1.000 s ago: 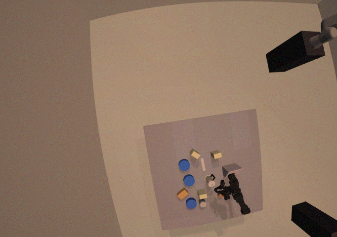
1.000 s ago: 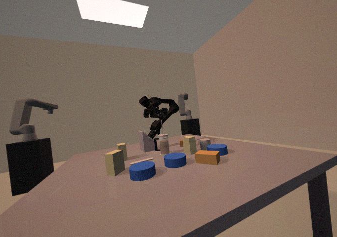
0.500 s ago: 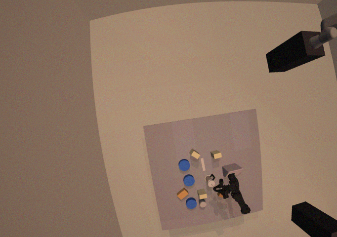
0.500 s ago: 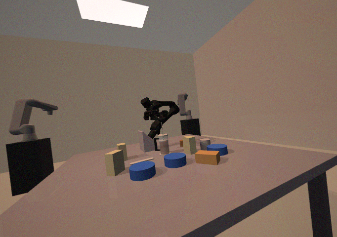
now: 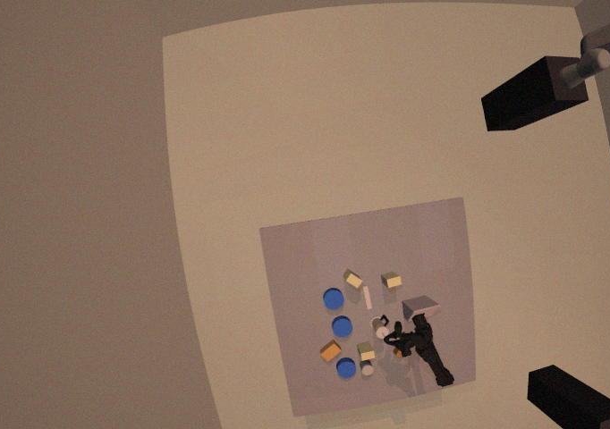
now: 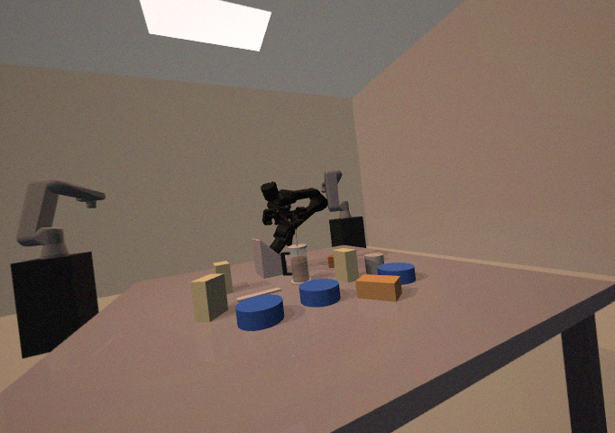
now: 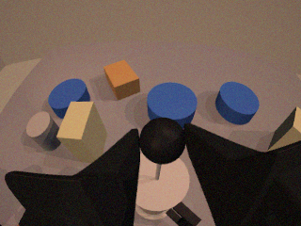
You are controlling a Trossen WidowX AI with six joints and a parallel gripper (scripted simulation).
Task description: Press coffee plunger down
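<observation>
The coffee press lies 2 cm behind my gripper tip, 1 cm to the right of it and 11 cm below it. From my gripper tip the other things lie so: grey cylinder 8 cm ahead, 28 cm to the left, 19 cm below; then pale stick 3 cm ahead, 17 cm to the right, 22 cm below.
</observation>
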